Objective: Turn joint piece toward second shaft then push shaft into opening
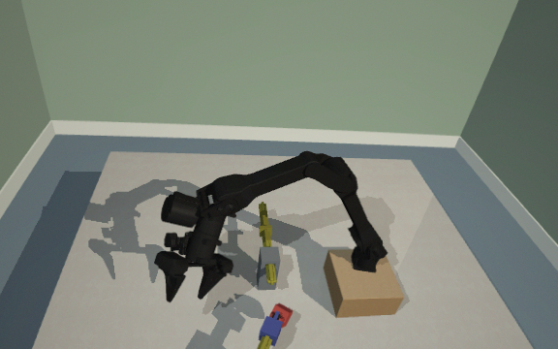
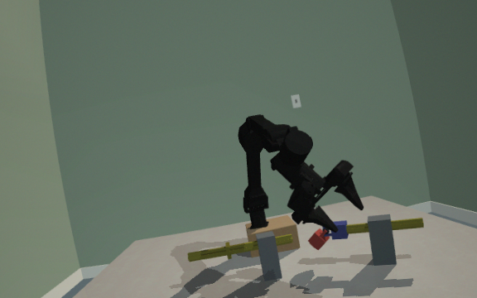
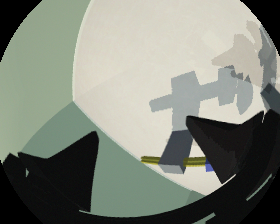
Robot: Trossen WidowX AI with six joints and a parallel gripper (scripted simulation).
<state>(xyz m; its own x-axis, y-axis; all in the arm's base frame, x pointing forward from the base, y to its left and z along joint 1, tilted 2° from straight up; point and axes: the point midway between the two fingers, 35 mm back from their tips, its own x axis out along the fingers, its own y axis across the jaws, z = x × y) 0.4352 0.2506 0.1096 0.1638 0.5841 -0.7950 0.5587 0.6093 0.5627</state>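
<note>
Now: the red square joint piece 210 mm behind my gripper tip, 60 mm to the right of it and 100 mm below it.
</note>
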